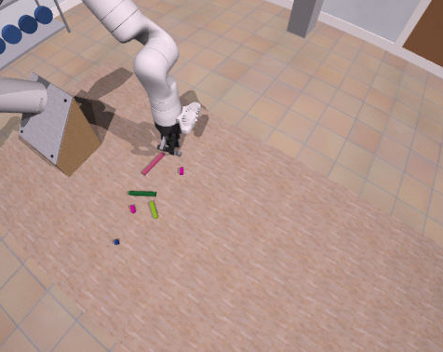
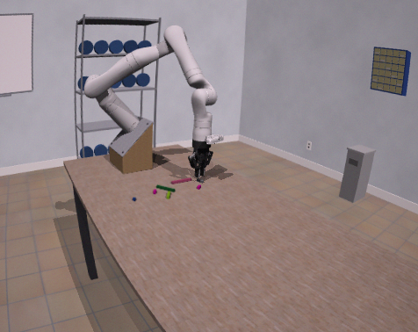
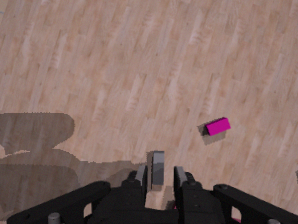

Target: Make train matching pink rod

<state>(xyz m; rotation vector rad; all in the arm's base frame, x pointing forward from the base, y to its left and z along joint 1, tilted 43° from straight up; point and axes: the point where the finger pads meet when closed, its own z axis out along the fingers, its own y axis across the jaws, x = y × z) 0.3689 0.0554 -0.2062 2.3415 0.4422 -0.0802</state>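
The grey rod lies 40 mm below my hand. The rest, counted from my hand: green rod 160 mm to the right, 40 mm below, 20 mm ahead; then lime rod 180 mm to the right, 80 mm ahead, 40 mm below; then pink rod 70 mm to the right, 40 mm below, 30 mm behind.
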